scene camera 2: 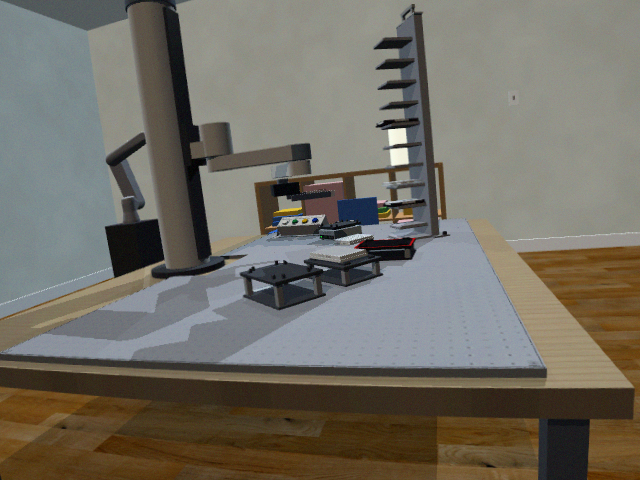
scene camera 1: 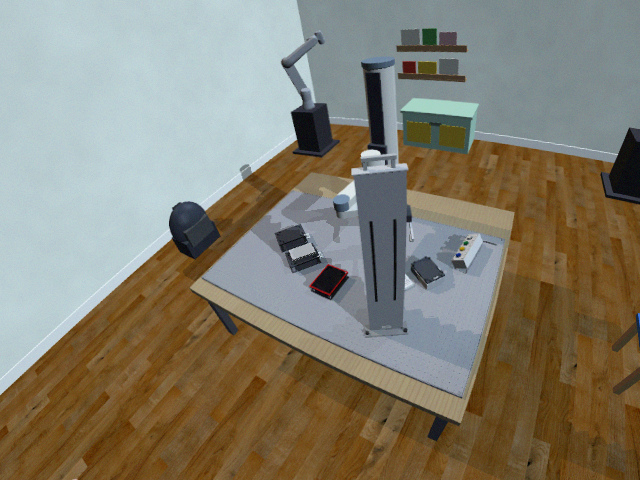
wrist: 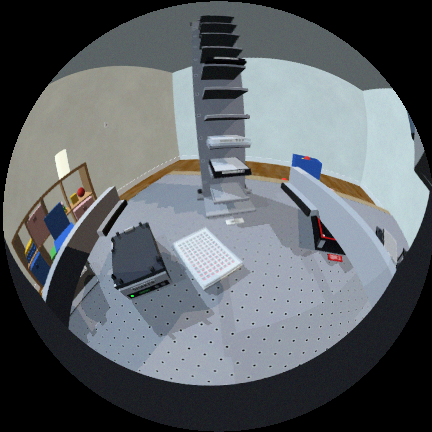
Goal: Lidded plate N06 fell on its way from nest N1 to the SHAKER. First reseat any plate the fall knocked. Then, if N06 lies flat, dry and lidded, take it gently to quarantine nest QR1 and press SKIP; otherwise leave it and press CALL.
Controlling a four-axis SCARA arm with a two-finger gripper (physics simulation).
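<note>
A white plate with a grid of pinkish wells lies flat on the table beside the shaker; a lid cannot be told for sure, and no liquid shows around it. Another white plate rests on a nest; whether it sits square is unclear. The neighbouring nest is bare. QR1, red-rimmed, holds no plate. The button box has coloured buttons. My gripper is open and empty, above the table.
A tall shelf tower stands beyond the loose plate, with plates on several shelves; it blocks part of the table in scene camera 1. A small label lies before its foot. The arm's column stands at the opposite edge.
</note>
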